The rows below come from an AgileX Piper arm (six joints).
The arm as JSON. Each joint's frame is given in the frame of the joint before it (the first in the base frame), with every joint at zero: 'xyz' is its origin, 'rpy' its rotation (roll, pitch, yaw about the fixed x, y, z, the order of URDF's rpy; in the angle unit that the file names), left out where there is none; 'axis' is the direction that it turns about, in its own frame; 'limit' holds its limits. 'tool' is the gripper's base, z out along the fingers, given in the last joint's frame.
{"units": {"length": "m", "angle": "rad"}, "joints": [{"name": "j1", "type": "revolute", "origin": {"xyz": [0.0, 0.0, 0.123]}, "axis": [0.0, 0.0, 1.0], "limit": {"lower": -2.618, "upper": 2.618}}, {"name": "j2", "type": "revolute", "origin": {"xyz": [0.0, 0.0, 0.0], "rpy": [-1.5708, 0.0, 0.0]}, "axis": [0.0, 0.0, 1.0], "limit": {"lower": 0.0, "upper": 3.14}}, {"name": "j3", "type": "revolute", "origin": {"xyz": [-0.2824, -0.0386, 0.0]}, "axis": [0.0, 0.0, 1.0], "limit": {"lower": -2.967, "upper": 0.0}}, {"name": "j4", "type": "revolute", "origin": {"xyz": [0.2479, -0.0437, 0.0], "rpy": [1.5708, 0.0, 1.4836]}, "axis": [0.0, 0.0, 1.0], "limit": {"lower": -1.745, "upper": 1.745}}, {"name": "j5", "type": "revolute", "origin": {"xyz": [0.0, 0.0, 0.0], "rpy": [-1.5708, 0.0, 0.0]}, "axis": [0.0, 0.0, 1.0], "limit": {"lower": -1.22, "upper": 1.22}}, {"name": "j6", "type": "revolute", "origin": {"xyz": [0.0, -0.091, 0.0], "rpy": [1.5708, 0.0, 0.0]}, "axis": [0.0, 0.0, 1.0], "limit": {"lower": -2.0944, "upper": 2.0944}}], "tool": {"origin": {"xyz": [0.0, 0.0, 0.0]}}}
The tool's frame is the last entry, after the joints.
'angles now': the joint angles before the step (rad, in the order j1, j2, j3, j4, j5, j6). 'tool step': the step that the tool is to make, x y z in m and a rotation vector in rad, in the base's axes. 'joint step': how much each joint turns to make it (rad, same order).
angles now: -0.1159 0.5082 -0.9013 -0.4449 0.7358 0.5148
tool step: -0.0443 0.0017 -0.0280 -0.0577 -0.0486 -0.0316
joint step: -0.0003 -0.2147 0.1256 -0.0450 0.0310 -0.0210
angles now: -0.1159 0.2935 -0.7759 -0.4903 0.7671 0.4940
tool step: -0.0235 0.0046 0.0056 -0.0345 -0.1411 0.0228
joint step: 0.0002 -0.0953 0.0022 -0.0001 -0.0586 -0.0020
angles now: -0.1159 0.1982 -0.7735 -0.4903 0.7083 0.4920
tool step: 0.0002 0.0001 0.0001 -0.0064 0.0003 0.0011
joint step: -0.0002 0.0001 0.0007 0.0002 -0.0035 -0.0058
